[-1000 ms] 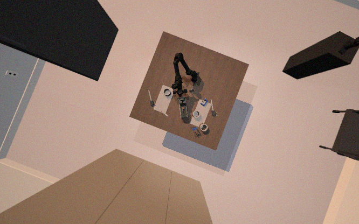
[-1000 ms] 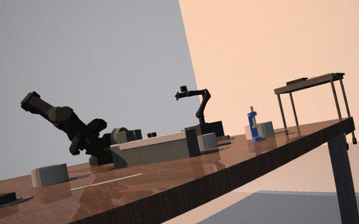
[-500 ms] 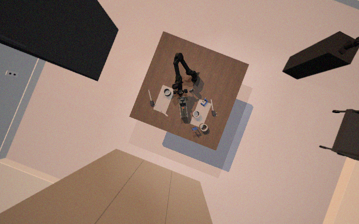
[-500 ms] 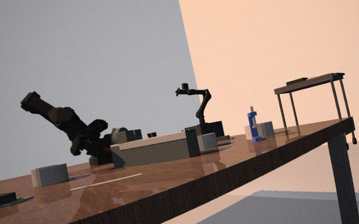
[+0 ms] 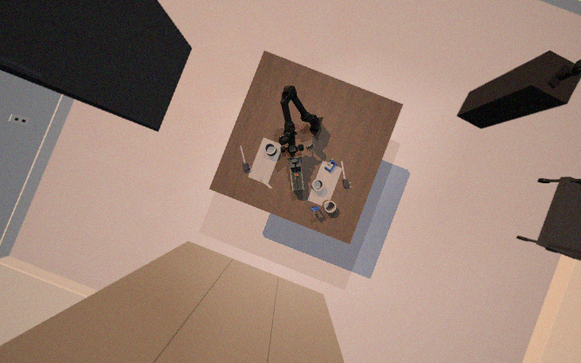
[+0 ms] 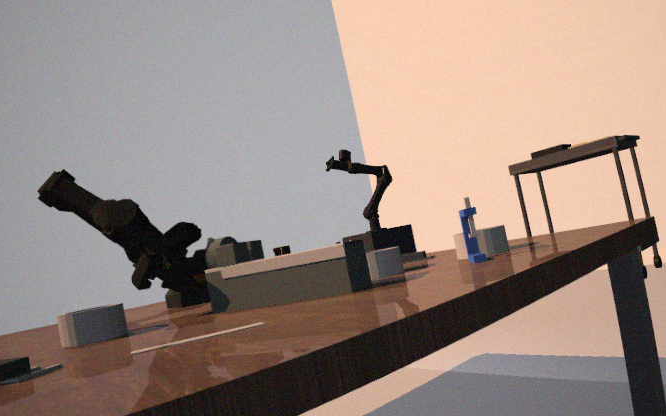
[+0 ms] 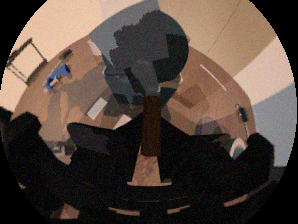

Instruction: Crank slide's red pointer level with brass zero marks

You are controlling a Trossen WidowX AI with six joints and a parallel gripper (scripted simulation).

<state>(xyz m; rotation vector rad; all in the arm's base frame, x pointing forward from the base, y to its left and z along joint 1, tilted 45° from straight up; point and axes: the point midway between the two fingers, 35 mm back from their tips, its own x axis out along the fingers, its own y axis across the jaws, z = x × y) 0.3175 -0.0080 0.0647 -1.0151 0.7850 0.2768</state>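
The crank handle lies 3 cm above my gripper tip, 2 cm behind it and 1 cm to the right of it. Round my gripper tip: red pointer: 12 cm ahead, 10 cm to the left, 5 cm above; then thin white rod: 31 cm ahead, 10 cm to the right, 3 cm below.
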